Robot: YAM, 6 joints.
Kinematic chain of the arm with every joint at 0, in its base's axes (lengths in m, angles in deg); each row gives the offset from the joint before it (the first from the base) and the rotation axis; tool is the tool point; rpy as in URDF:
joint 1: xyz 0 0 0.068 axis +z
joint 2: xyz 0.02 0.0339 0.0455 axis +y
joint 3: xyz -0.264 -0.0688 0 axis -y
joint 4: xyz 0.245 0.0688 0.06 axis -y
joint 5: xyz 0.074 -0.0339 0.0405 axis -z
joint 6: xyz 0.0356 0 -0.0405 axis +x
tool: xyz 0 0 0 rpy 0 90 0
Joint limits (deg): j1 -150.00..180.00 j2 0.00..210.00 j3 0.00..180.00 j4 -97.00..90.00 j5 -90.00..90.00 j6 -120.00..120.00
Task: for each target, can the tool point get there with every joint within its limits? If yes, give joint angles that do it. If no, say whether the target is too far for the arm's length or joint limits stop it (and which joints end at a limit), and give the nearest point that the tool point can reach.
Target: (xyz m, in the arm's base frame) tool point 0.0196 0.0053 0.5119
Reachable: yes | joints 145.97 29.52 55.80 61.90 25.53 28.63
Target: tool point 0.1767 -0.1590 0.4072
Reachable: yes | joints -44.76 60.60 49.81 38.81 -18.88 -14.85
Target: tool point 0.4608 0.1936 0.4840
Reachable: yes | joints 24.08 136.01 165.80 -22.66 18.50 -99.02
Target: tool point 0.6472 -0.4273 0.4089
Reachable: no: too far | nearest point 0.5031 -0.3322 0.3414 | short by 0.185 m
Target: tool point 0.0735 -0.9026 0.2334
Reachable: no: too far | nearest point 0.0520 -0.6381 0.1975 | short by 0.268 m
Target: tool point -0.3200 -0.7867 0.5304
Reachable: no: too far | nearest point -0.2182 -0.5365 0.3946 | short by 0.302 m
